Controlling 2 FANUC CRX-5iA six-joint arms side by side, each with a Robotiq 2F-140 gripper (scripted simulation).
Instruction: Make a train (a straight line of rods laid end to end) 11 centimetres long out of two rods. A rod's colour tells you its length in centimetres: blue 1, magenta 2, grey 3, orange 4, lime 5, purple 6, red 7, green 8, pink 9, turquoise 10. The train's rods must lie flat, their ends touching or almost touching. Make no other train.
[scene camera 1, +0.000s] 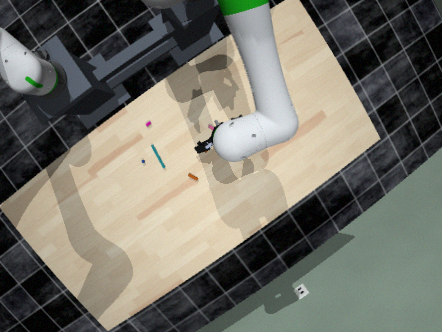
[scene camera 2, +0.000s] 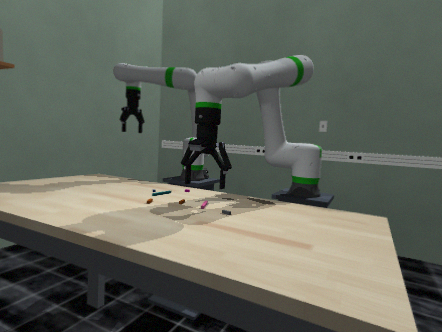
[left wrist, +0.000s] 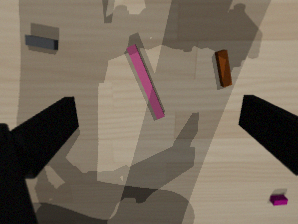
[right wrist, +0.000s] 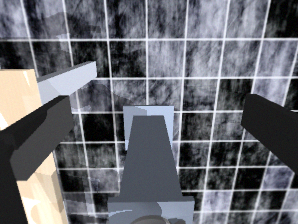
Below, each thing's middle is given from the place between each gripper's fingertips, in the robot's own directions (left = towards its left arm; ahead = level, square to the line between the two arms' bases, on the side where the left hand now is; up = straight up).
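Scene:
From my right hand, the pink rod (left wrist: 132, 50) is 270 mm below, 930 mm to the left of and 540 mm ahead of that hand. The rod is also 10 mm ahead of my left hand, 10 mm to the left of it and 70 mm below it.

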